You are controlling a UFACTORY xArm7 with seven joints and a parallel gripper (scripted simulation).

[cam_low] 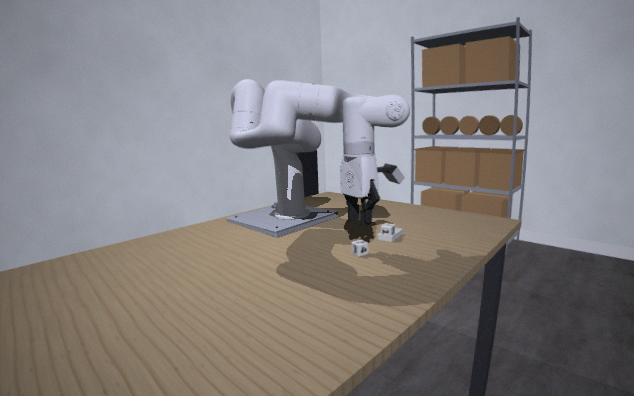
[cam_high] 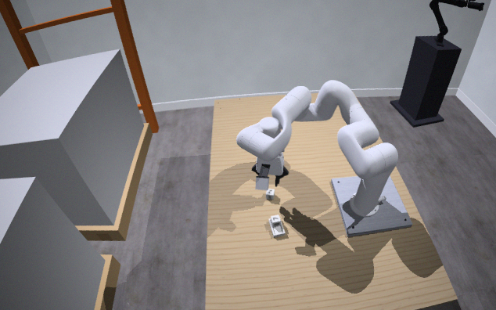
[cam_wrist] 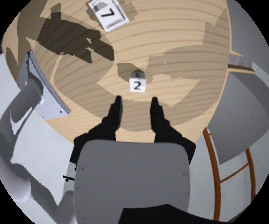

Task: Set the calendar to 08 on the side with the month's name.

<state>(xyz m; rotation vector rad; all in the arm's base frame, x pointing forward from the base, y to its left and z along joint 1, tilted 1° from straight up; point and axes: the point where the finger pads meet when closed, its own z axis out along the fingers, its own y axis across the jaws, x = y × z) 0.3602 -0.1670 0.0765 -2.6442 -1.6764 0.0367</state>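
Right now my hand is 9 cm above the white digit cube. The rest, counted from my hand: white tray 16 cm to the left, 9 cm below, 2 cm ahead.
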